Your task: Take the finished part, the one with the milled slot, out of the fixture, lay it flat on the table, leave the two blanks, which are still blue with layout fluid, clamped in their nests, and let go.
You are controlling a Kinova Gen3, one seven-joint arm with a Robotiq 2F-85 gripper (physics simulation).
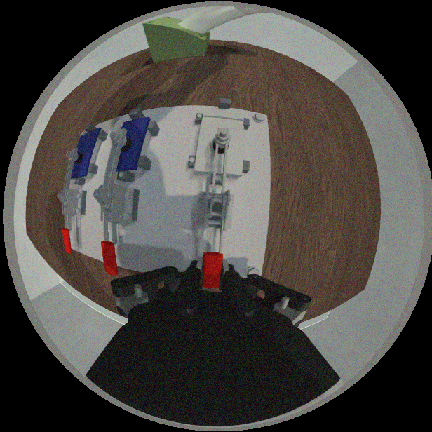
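Note:
The finished part (237, 152), a pale plate with a thin slot line near its far edge, lies in the right nest between small grey posts. The toggle clamp (217, 207) over it has its arm down, with the spindle tip on the part. My gripper (211, 265) is shut on the red handle (212, 264) of this clamp, at the near edge of the fixture (252, 210). Two blue blanks, the middle one (140, 137) and the left one (91, 145), sit in their nests under lowered clamp arms.
The middle clamp's red handle (109, 258) and the left clamp's red handle (67, 241) stand left of my gripper. A green block (175, 44) with a pale rounded thing above it is at the far side of the wooden table (320, 175).

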